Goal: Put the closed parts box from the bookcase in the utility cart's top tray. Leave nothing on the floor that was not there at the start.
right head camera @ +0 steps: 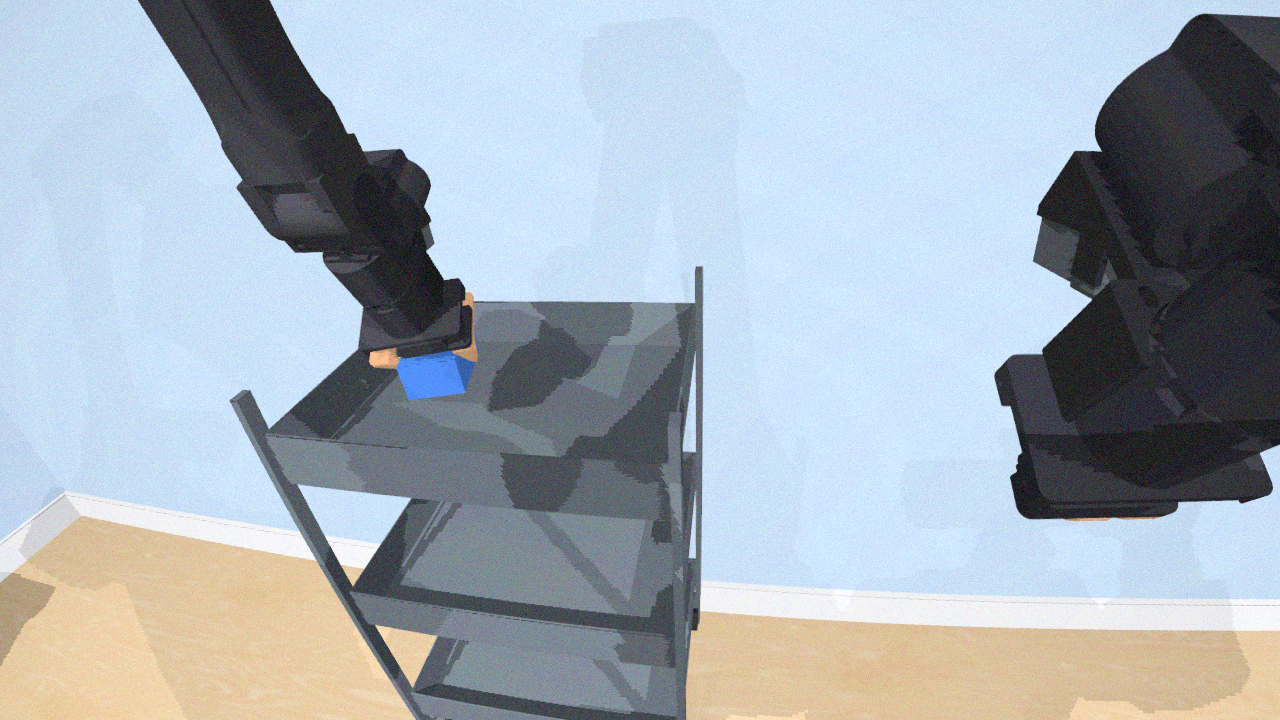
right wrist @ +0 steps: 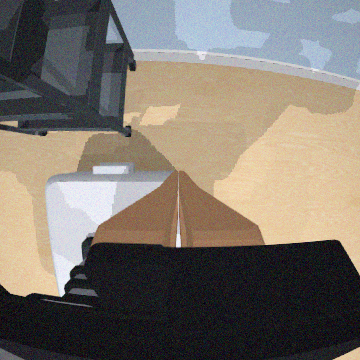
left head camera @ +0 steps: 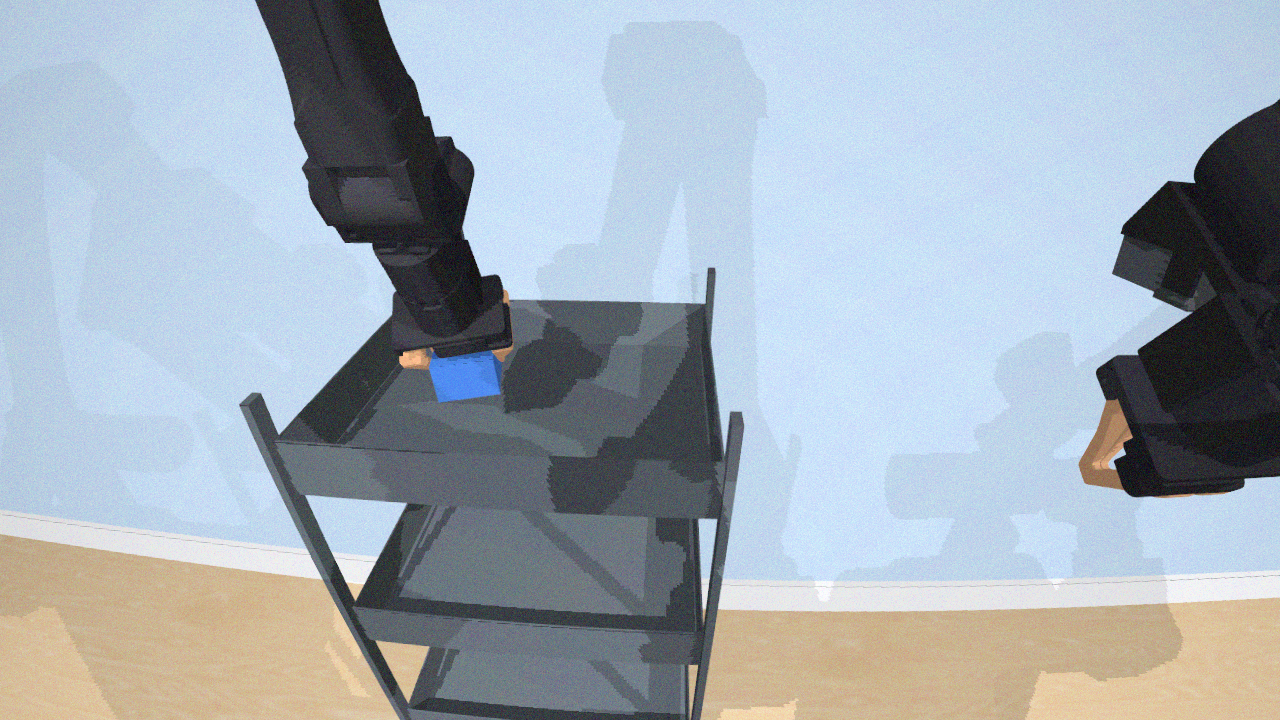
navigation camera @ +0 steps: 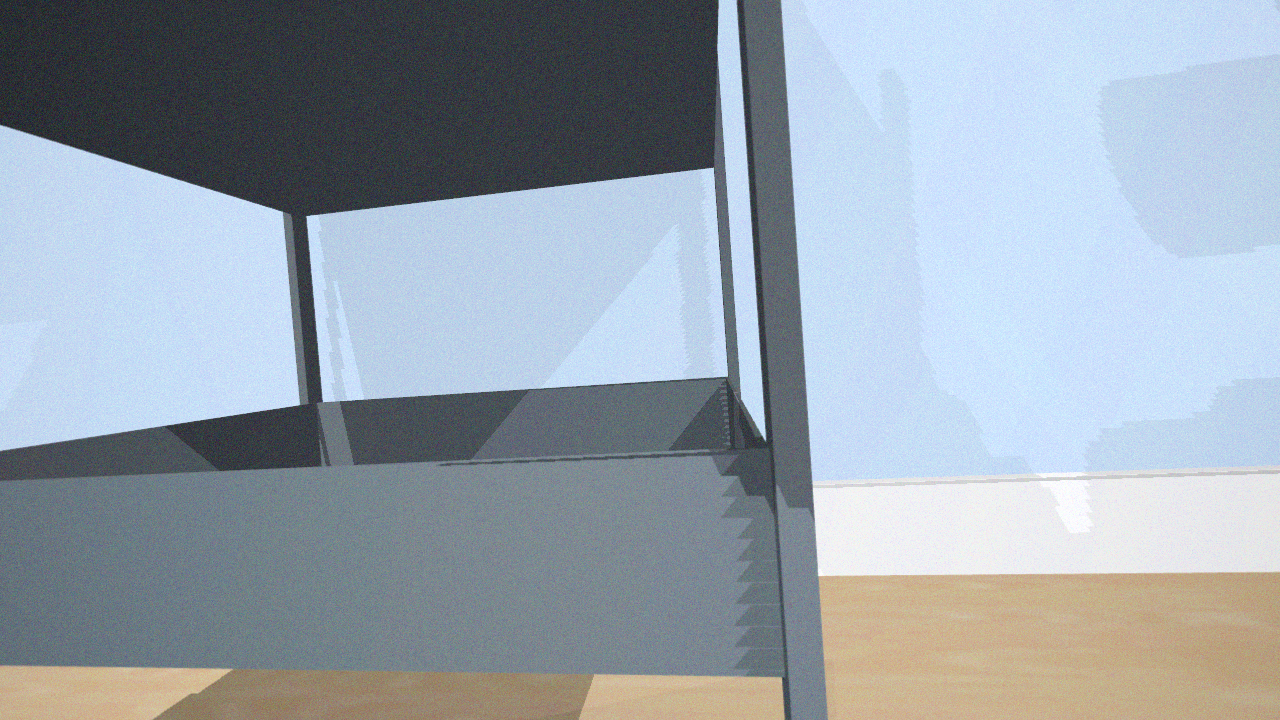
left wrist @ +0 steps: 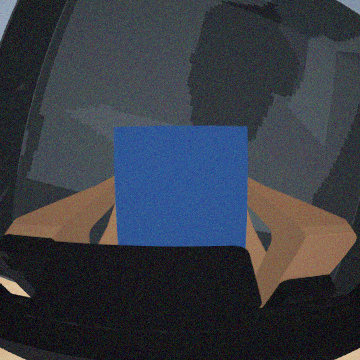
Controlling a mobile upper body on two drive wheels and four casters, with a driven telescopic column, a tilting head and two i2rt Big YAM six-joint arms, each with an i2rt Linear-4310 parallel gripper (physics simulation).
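Places are measured from the left arm's base along level axes (x right, y ahead, z up), in centimetres.
Pixels of known places: left gripper, fingertip midpoint: (left wrist: pixel 179 178); right gripper, fingertip midpoint: (right head camera: pixel 1021 488) (right wrist: pixel 178 179) (left head camera: pixel 1084 473).
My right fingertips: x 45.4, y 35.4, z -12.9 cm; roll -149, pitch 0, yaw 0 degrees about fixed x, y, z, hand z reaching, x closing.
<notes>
Ahead of a thing's pixels: the offset from my right fingertips to its top centre. "spot": to the spot under its first point.
A blue closed box {dx -46.2, dy +23.9, dz -3.5 cm} (left head camera: pixel 466 377) (right head camera: pixel 435 376) (left wrist: pixel 181 186) is held between the fingers of my left gripper (left head camera: pixel 458 358) (right head camera: pixel 424 358) (left wrist: pixel 179 178). The box is over the left part of the utility cart's top tray {spot: dx -40.7, dy +13.5, dz -12.6 cm} (left head camera: pixel 510 479) (right head camera: pixel 465 474) in the head views; whether its underside touches the tray floor I cannot tell. In the left wrist view the tray floor shows beyond the box. My right gripper (left head camera: pixel 1087 470) (right wrist: pixel 178 179) is shut and empty, well to the right of the cart. Its fingertips are hidden in the right head view.
The cart's corner posts (left head camera: pixel 733 447) (right head camera: pixel 250 411) (navigation camera: pixel 778 268) rise above the tray rim. Lower trays (left head camera: pixel 537 628) (navigation camera: pixel 384 573) are below. A pale blue wall (left head camera: pixel 895 223) stands behind the cart. The robot's white base (right wrist: pixel 85 200) shows in the right wrist view.
</notes>
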